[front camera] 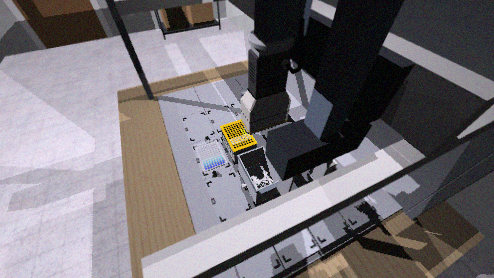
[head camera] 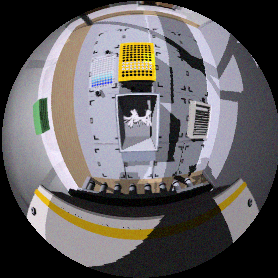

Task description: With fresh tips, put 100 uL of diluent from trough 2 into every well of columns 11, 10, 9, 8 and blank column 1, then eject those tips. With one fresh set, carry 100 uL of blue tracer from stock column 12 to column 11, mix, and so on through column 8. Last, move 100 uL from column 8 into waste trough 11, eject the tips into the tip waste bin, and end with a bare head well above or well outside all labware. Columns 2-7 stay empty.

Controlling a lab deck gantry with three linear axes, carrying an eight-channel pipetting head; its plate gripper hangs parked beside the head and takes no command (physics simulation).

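Observation:
The pipetting head (front camera: 265, 111) is raised high above the deck. In the head view its nozzles (head camera: 132, 188) are short and bare, with no tips. The parked plate gripper (front camera: 316, 172) hangs beside the head, its two fingers apart and partly hidden. The clear well plate (front camera: 210, 151) (head camera: 102, 65) has blue wells at its near end, dark to pale; the paler wells are hard to read. The yellow tip rack (front camera: 244, 149) (head camera: 137, 79) holds a band of white tips. Loose white tips (front camera: 261, 177) (head camera: 137, 118) lie in the waste bin (front camera: 254, 160) (head camera: 137, 144). The slatted trough reservoir (head camera: 200, 120) stands at right, its contents unreadable.
A green box (head camera: 41, 116) shows at the far left, outside the wooden table edge (front camera: 145, 185) (head camera: 64, 100). The dark gantry block (front camera: 300, 145) hangs beside the head. A pale frame beam (front camera: 280, 210) crosses the front. The bin's raised walls stand just nearer than the tip rack.

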